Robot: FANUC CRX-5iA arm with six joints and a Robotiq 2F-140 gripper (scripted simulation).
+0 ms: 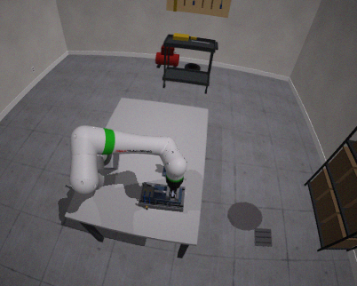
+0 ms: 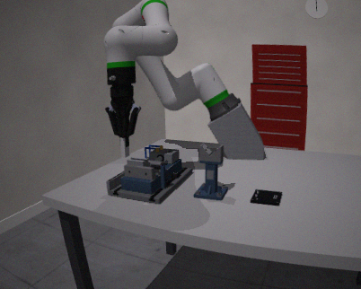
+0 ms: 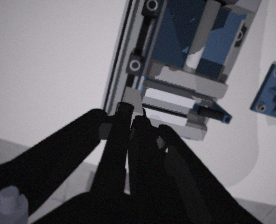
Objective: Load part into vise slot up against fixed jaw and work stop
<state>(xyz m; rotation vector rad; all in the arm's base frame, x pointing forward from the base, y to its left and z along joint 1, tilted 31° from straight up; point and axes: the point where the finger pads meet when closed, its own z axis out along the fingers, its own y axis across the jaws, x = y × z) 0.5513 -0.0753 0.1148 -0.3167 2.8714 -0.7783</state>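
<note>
The part lies 5 cm to the left of my hand, 5 cm below it and 1 cm behind it. From my hand the other things lie so: air cylinder rod: 10 cm behind, 7 cm below, 5 cm to the left; blue work stop: 13 cm to the left, 9 cm below, 2 cm behind; black infeed plate: 45 cm to the left, 14 cm below, 13 cm behind.
</note>
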